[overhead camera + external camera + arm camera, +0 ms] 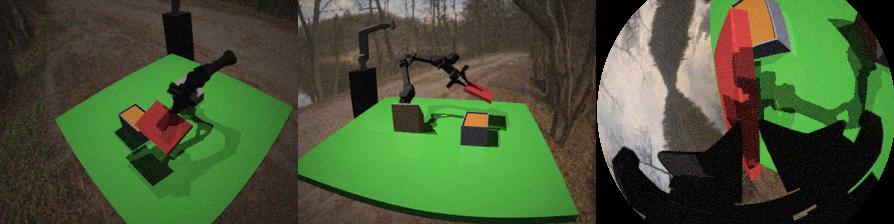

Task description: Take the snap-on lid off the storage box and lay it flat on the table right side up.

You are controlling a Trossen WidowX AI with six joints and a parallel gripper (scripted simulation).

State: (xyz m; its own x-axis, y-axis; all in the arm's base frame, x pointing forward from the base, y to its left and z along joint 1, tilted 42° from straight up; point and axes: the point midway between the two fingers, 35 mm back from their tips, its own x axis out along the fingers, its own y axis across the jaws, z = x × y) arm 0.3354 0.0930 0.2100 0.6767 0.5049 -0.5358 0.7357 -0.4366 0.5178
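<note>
The red lid is 7 cm ahead of my gripper tip and 3 cm below it. The rest, counted from my gripper tip: dark storage box (8 cm ahead, 24 cm to the right, 18 cm below).
</note>
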